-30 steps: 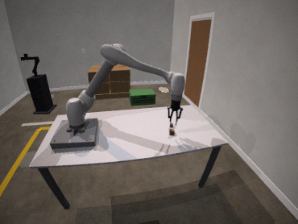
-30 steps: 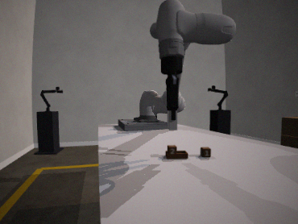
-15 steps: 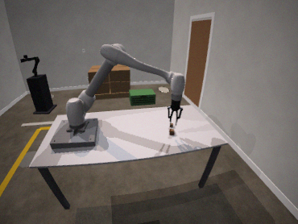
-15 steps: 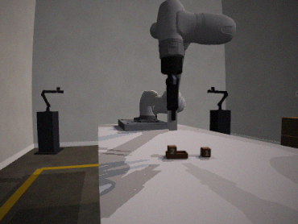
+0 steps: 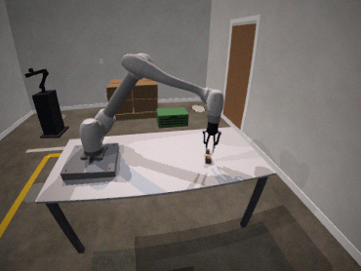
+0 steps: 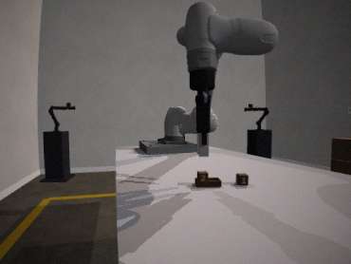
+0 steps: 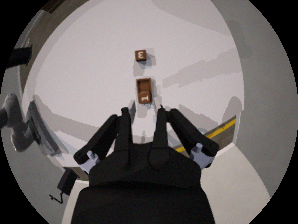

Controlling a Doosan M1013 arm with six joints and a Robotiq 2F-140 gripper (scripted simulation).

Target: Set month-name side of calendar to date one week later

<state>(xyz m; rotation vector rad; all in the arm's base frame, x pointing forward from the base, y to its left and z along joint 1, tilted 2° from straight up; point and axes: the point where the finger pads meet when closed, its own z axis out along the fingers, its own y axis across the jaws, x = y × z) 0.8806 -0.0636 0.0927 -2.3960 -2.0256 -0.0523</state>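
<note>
The brown tray lies 20 mm to the left of my hand and 110 mm below it.
</note>
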